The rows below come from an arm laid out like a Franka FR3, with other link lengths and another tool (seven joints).
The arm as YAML. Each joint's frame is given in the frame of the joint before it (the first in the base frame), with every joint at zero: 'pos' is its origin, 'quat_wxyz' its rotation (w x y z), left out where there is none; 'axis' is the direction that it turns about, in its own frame. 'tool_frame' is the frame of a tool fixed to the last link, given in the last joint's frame.
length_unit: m
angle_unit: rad
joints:
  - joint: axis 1
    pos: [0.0, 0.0, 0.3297]
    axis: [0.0, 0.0, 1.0]
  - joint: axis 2
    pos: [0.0, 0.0, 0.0]
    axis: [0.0, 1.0, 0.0]
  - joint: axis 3
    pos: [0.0, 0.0, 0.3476]
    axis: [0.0, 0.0, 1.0]
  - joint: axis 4
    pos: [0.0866, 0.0, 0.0]
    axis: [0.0, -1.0, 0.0]
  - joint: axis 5
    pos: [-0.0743, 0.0, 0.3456]
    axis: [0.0, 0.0, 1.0]
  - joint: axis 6
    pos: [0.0, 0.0, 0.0]
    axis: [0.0, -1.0, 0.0]
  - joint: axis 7
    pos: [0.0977, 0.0, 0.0]
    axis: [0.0, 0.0, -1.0]
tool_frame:
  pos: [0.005, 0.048, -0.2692]
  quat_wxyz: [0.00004, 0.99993, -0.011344, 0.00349]
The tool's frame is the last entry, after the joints.
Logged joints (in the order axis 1, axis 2, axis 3, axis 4, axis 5, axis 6, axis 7), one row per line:
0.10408, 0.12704, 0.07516, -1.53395, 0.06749, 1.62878, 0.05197
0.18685, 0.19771, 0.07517, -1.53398, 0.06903, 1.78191, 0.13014
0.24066, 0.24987, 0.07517, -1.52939, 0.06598, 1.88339, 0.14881
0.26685, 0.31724, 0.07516, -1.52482, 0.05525, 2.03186, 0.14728
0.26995, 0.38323, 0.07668, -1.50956, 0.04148, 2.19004, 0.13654
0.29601, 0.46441, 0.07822, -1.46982, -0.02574, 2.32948, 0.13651
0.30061, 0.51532, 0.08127, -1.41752, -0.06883, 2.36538, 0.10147
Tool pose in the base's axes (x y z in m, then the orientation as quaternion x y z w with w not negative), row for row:
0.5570, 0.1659, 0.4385, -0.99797, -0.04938, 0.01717, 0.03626
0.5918, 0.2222, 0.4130, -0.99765, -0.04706, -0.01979, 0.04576
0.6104, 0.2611, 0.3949, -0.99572, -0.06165, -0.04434, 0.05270
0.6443, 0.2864, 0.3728, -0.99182, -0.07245, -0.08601, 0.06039
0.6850, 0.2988, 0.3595, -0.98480, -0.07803, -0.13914, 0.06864
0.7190, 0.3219, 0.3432, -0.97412, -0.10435, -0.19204, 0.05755
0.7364, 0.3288, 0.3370, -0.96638, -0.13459, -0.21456, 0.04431
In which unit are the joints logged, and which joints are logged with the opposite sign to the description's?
The joints are logged in radians. Opposite sign: none.
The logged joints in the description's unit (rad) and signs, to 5 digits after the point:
0.10408, 0.12704, 0.07516, -1.53395, 0.06749, 1.62878, 0.05197
0.18685, 0.19771, 0.07517, -1.53398, 0.06903, 1.78191, 0.13014
0.24066, 0.24987, 0.07517, -1.52939, 0.06598, 1.88339, 0.14881
0.26685, 0.31724, 0.07516, -1.52482, 0.05525, 2.03186, 0.14728
0.26995, 0.38323, 0.07668, -1.50956, 0.04148, 2.19004, 0.13654
0.29601, 0.46441, 0.07822, -1.46982, -0.02574, 2.32948, 0.13651
0.30061, 0.51532, 0.08127, -1.41752, -0.06883, 2.36538, 0.10147

